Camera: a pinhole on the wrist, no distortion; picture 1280 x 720 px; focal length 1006.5 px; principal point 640.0 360.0 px. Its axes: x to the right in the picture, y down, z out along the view. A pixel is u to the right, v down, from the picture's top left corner.
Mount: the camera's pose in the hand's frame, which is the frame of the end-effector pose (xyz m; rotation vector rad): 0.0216 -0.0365 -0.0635 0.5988 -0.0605 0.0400
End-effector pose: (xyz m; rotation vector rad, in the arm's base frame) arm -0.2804 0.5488 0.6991 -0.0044 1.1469 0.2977
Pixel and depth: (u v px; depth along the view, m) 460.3 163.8 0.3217
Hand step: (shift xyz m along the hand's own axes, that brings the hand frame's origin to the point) -0.0468 -0.2709 0.1625
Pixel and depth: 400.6 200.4 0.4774
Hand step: -0.1091 -0.3707 0.2797
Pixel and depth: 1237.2 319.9 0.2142
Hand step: 0.1391 -0.1619 0.1170
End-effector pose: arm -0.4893 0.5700 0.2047 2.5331 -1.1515 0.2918
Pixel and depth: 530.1 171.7 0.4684
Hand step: -0.0458 -0.3742 0.2699
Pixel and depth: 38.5 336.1 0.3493
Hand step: -0.2020 -0.2446 0.2055
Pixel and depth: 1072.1 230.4 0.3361
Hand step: 0.1527 -0.2590 0.1991
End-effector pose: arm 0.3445 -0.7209 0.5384 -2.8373 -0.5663 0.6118
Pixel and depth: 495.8 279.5 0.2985
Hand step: -0.0333 -0.2255 0.1662
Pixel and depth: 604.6 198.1 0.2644
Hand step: 0.0027 -0.2210 0.1299
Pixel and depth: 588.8 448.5 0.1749
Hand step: 0.0040 -0.1227 0.0887
